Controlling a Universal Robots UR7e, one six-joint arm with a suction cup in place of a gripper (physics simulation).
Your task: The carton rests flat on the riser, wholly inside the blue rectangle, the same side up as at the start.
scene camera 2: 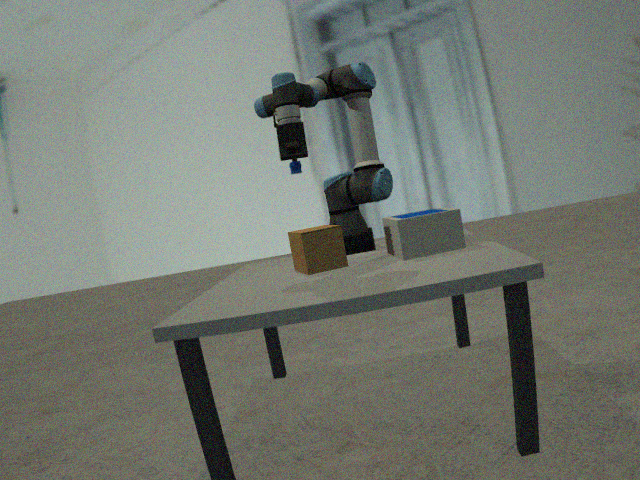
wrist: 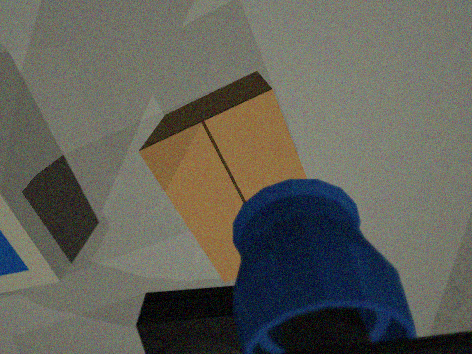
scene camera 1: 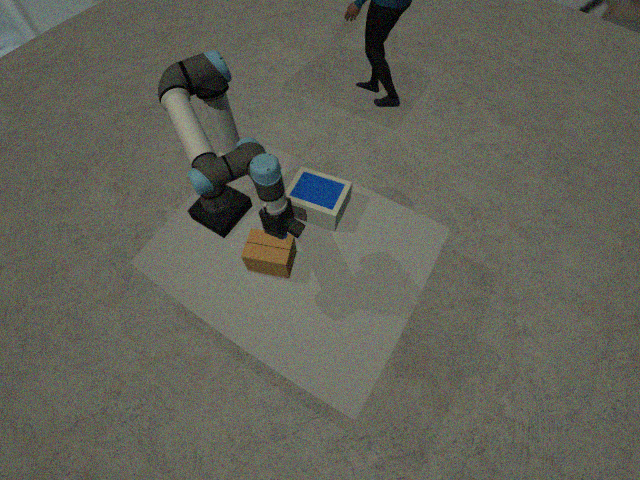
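Observation:
The orange-brown carton stands on the table, its seamed top up, apart from the riser. The pale riser stands beside it on the table. The blue rectangle is on the riser's top, with nothing on it. My gripper, a blue suction cup, is open and holds nothing. In scene camera 2 it hangs well above the carton; in the wrist view it covers part of the carton's top. In scene camera 1 the cup is mostly hidden behind its black mount.
The grey table carries the carton, the riser and the arm's black base. A person stands on the floor beyond the table in scene camera 1. The riser is close to the carton's side.

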